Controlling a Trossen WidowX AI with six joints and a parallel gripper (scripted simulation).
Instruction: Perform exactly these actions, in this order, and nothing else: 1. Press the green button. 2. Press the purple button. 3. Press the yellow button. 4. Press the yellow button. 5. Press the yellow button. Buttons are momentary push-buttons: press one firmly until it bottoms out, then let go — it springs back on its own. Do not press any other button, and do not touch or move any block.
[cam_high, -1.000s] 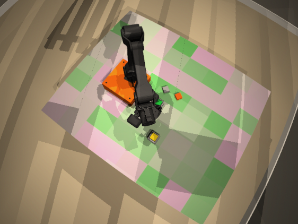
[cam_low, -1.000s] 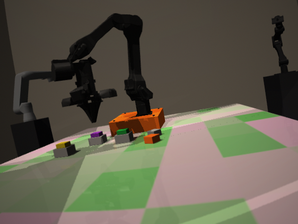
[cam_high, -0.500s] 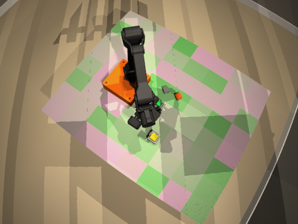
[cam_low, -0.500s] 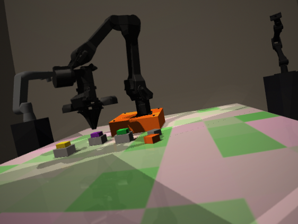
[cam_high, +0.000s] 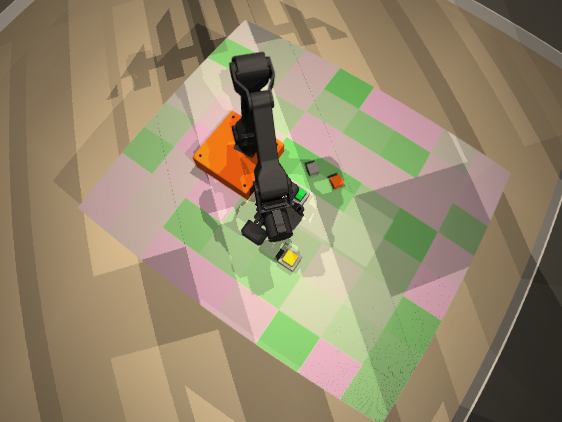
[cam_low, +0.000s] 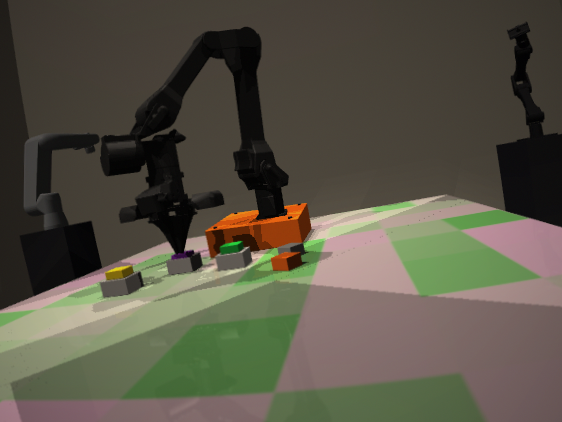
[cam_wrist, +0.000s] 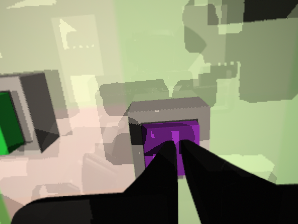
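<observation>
Now: gripper tip 1 cm above the purple button. From my gripper tip the other things lie so: green button 3 cm ahead, 11 cm to the left; yellow button 10 cm ahead, 7 cm to the right; grey block 3 cm ahead, 20 cm to the left, 2 cm below.
</observation>
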